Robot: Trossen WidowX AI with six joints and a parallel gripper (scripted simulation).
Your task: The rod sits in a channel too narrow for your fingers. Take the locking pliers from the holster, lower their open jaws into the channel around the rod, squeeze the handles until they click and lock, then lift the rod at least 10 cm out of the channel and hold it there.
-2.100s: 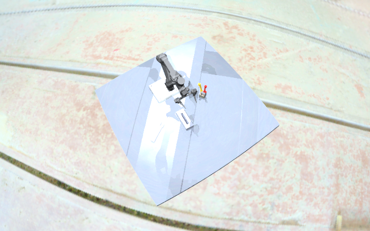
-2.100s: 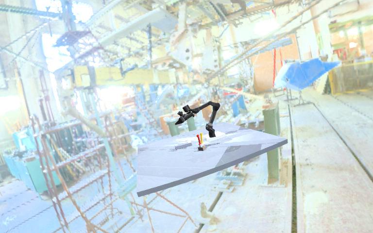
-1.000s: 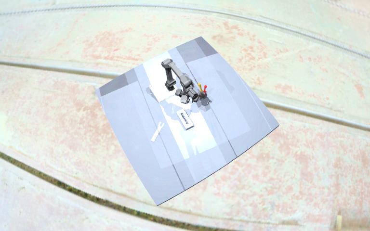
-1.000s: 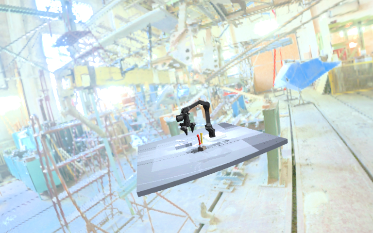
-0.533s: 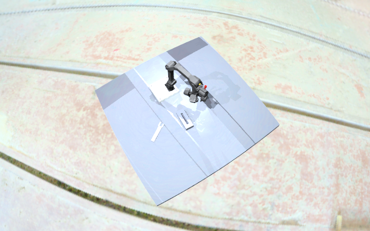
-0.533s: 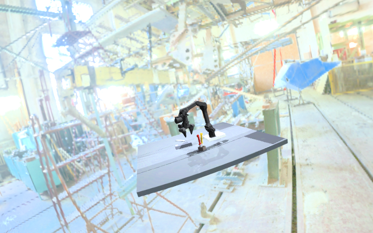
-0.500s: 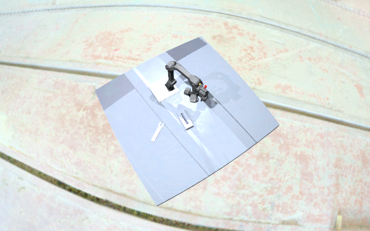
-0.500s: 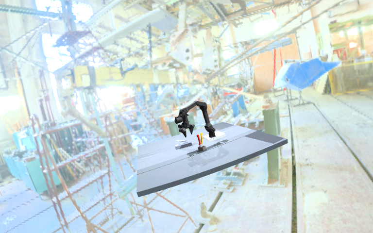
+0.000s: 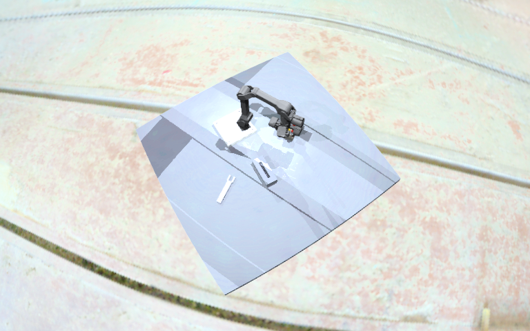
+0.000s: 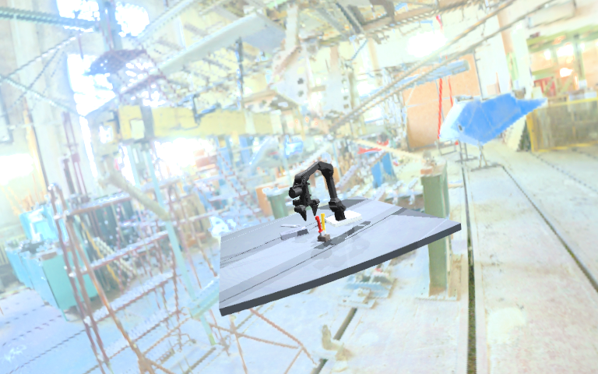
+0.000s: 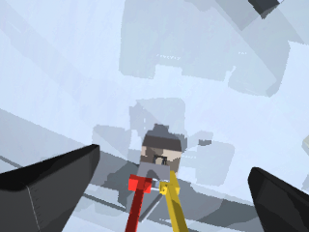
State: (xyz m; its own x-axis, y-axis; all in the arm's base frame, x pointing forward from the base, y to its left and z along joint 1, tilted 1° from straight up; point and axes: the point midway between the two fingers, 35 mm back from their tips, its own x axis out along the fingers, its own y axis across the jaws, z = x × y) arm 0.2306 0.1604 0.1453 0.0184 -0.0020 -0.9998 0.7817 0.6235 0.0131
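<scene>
Now: gripper tip 6 cm past the yellow handle, 5 cm to the right of it and 4 cm above it. From my gripper tip the other things lie so: brown holster: 13 cm below, 7 cm to the left, 4 cm behind; channel block: 19 cm to the right, 12 cm below, 10 cm ahead; dark rod: 19 cm to the right, 13 cm below, 10 cm ahead.
</scene>
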